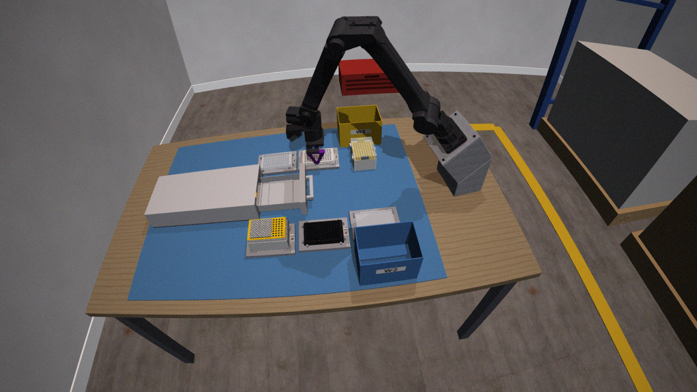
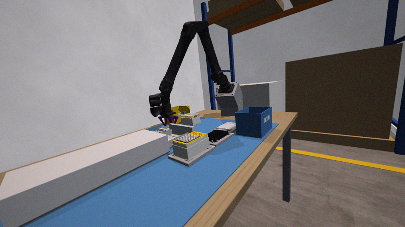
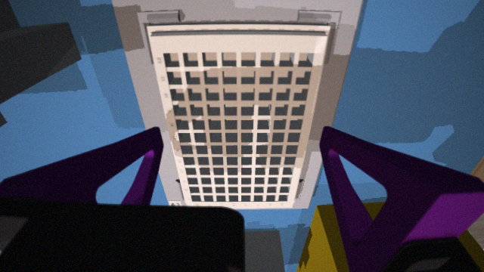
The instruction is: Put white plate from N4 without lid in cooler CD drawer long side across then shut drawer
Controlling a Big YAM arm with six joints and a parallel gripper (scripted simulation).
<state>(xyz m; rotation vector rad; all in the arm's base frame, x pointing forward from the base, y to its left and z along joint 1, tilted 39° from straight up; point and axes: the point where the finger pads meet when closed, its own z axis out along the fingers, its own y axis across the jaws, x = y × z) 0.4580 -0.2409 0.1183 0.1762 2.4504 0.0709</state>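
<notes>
The grey nest is 3 cm below my hand. Round my hand: yellow bin W1 (20 cm behind, 11 cm to the right, 1 cm above); drawer (20 cm ahead, 16 cm to the left, 1 cm below); cooler CD (32 cm ahead, 15 cm to the left).
</notes>
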